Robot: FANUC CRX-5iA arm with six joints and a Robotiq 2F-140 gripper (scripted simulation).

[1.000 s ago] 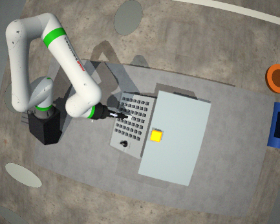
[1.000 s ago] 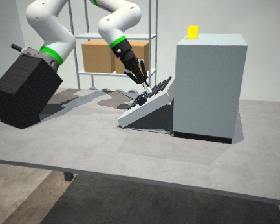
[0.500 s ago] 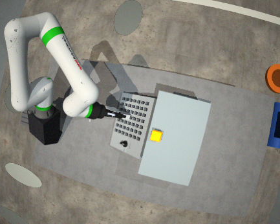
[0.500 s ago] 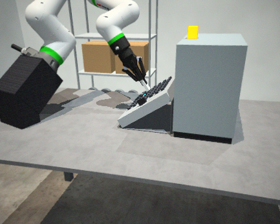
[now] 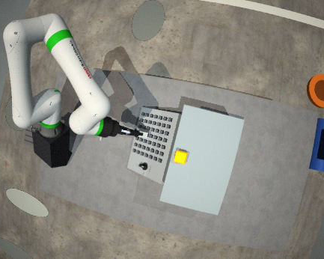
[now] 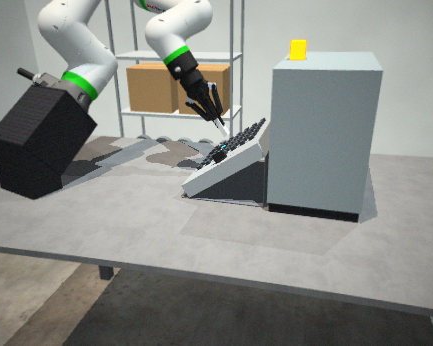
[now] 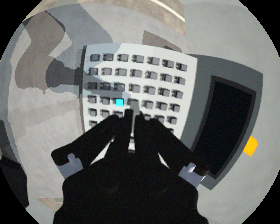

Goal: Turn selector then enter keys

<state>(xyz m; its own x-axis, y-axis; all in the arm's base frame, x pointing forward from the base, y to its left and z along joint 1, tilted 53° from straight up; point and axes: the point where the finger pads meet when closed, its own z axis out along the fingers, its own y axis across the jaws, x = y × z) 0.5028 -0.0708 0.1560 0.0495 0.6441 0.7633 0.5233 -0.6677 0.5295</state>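
Right now the black selector knob is 30 mm ahead of my hand, 160 mm to the right of it and 40 mm below it. From my hand the other things lie so: sloped keypad panel 60 mm ahead, 50 mm to the right, 90 mm below.
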